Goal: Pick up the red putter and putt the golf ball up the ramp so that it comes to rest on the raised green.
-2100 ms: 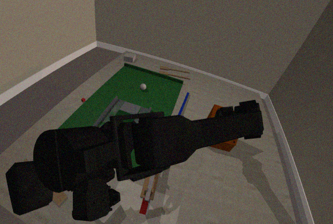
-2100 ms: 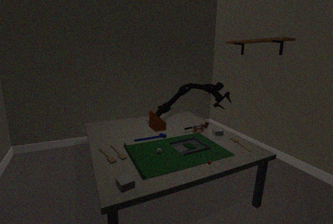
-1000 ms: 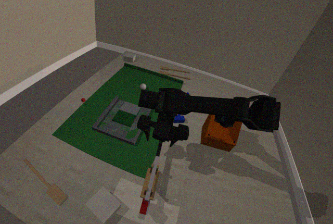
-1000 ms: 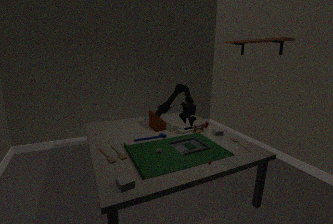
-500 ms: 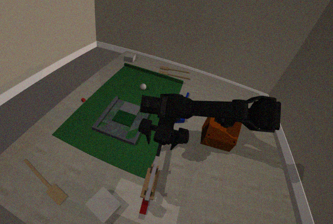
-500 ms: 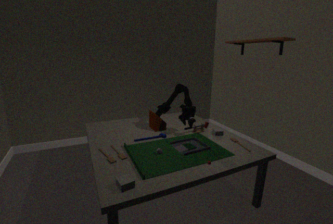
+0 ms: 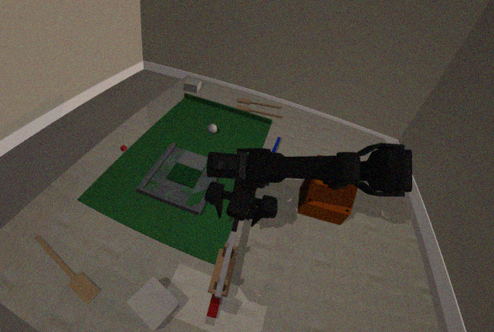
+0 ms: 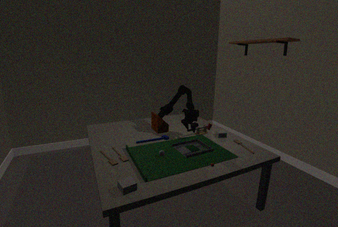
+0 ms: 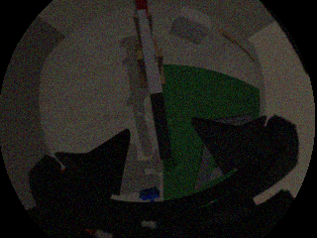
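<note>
My gripper tip is 50 mm past the blue putter, 360 mm to the left of it and 40 mm above it. Also, from my gripper tip: white golf ball (230 mm ahead, 400 mm to the right, 30 mm below); red putter (10 mm behind, 110 mm to the left, 10 mm above); small red ball (500 mm ahead, 150 mm to the right, 50 mm below).
</note>
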